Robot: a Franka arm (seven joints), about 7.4 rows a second.
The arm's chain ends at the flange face. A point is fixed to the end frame.
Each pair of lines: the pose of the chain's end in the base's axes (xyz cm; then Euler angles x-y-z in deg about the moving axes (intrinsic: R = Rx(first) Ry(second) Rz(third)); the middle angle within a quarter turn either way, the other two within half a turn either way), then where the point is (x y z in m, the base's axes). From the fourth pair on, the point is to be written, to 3 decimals.
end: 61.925, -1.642, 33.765, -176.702, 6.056, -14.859
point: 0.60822 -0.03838 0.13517
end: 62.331, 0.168, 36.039, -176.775, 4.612, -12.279
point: 0.60574 -0.01907 0.15824
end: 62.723, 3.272, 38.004, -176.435, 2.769, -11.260
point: 0.60265 0.01373 0.17845
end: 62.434, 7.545, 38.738, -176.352, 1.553, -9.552
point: 0.595 0.058 0.186
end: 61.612, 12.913, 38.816, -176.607, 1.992, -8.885
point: 0.588 0.111 0.187
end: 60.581, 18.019, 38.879, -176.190, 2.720, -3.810
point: 0.577 0.167 0.187
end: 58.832, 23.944, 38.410, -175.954, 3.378, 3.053
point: 0.559 0.232 0.182
